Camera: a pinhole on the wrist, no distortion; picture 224 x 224 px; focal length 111.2 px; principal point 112.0 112.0 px. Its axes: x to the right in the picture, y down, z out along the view. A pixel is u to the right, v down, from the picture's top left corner.
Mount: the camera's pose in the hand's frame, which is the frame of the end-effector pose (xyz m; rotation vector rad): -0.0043 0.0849 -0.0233 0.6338 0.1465 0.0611
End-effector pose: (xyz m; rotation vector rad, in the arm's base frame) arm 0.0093 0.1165 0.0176 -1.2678 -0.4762 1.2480
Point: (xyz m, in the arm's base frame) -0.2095 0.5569 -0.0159
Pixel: 191 168
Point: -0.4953 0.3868 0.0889
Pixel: 108 199
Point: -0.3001 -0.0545 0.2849
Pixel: outside the picture
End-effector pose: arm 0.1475 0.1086 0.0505 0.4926 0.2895 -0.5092
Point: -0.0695 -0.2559 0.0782
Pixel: 82 46
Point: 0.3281 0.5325 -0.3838
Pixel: behind the camera
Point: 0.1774 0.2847 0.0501
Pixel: behind the camera
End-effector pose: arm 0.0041 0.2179 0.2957 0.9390 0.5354 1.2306
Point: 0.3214 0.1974 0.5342
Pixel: 127 168
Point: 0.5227 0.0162 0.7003
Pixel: 98 185
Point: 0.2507 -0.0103 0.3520
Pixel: 50 126
